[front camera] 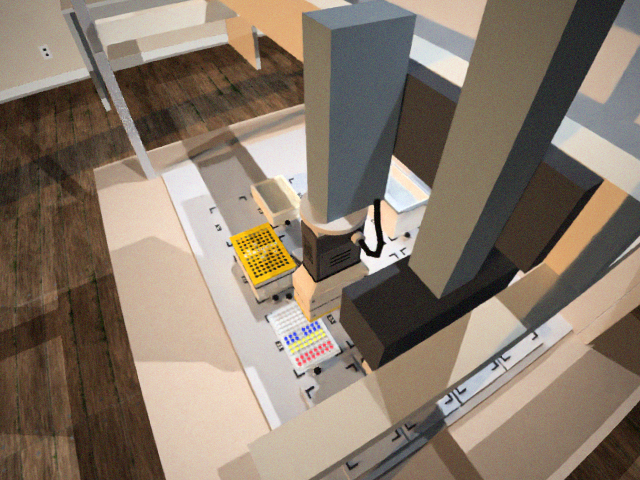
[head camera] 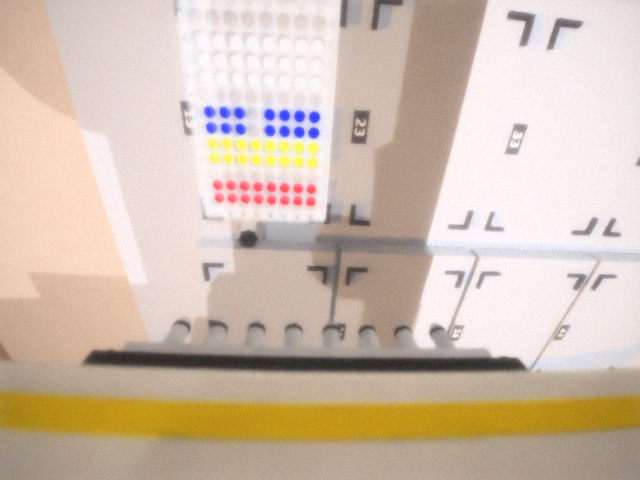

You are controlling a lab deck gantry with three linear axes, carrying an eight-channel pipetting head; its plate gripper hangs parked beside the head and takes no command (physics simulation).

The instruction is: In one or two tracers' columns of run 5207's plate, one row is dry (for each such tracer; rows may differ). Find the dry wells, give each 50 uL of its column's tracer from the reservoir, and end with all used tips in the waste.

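The well plate has two red, two yellow and two blue columns. In the head view, both blue columns lack colour at the fourth well from the left; red and yellow look full. Its run number is not readable. The pipetting head stands over the deck behind the plate in the front view. Its eight nozzles show dark ends and no tips. The yellow tip rack stands behind the plate. A cream open box and a pale blue-rimmed box stand farther back; their contents are unclear. The parked plate gripper is mostly hidden by the head.
A large grey column rises above the head. A dark block and a beige upright hide deck to the right. A small black knob sits by the plate's near edge. Slot label 23 lies beside the plate.
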